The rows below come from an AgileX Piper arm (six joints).
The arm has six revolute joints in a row. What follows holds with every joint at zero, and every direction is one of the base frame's. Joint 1 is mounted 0.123 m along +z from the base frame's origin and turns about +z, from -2.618 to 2.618 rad. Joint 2 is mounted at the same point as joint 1 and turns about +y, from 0 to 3.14 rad. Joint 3 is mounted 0.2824 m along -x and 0.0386 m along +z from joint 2 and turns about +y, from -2.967 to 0 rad. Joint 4 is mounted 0.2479 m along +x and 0.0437 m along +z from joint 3 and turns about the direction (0.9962, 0, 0.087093), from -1.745 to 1.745 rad. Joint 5 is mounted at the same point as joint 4 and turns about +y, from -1.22 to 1.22 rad. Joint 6 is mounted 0.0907 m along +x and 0.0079 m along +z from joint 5 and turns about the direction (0.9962, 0, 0.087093), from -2.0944 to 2.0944 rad. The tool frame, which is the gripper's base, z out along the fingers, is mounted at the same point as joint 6; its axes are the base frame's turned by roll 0, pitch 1.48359 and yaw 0 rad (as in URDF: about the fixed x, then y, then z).
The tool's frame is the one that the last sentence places.
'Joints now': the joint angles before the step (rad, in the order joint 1, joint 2, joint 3, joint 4, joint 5, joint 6). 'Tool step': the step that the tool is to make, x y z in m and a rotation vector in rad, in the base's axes. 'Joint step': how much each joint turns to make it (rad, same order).
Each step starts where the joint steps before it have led.
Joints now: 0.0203 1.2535 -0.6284 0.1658 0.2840 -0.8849
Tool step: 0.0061 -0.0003 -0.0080 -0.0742 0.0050 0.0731
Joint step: 0.0000 0.0408 0.0000 0.0004 -0.0301 -0.1058
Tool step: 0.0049 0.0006 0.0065 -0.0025 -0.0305 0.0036
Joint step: 0.0026 0.0019 -0.0222 0.0000 -0.0101 -0.0033
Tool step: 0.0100 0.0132 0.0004 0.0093 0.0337 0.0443
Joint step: 0.0483 0.0441 -0.0484 -0.0028 0.0374 0.0147
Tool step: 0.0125 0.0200 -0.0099 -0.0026 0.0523 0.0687
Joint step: 0.0690 0.0797 -0.0436 -0.0017 0.0161 0.0045
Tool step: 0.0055 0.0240 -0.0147 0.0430 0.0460 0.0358
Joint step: 0.0765 0.0697 -0.0124 0.0647 -0.0200 0.0000
